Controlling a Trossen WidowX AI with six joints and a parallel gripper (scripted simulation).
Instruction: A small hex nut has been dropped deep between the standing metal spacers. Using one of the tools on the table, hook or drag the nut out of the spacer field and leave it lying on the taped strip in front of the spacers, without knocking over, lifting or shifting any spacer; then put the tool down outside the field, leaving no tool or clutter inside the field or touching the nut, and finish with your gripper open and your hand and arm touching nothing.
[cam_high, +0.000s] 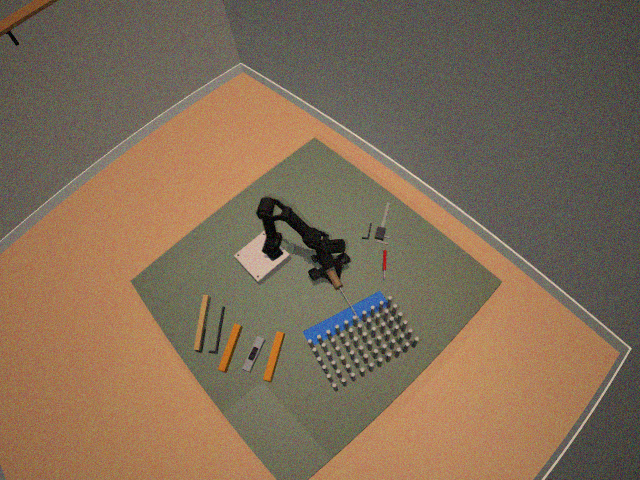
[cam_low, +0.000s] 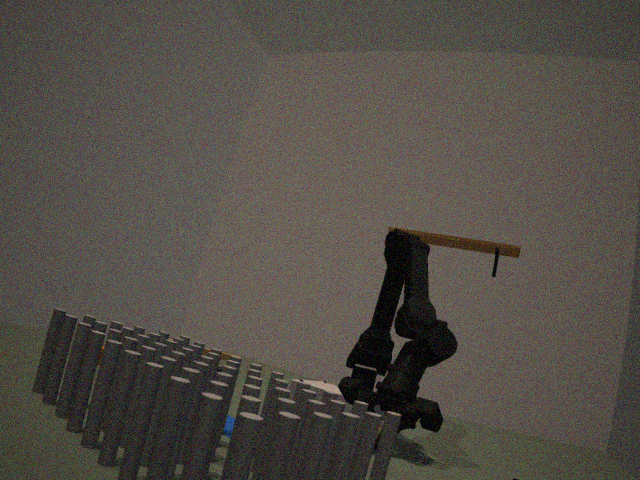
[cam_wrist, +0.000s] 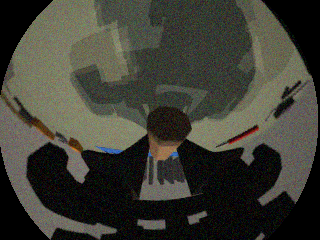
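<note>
Now: the hook tool 10 cm ahead of my gripper tip and 2 cm to the right of it. Also, from my gripper tip: blue taped strip: 17 cm ahead, 7 cm to the right, 1 cm below; red-handled screwdriver: 21 cm to the left, 10 cm ahead; grey block: 48 cm to the right, 5 cm ahead.
</note>
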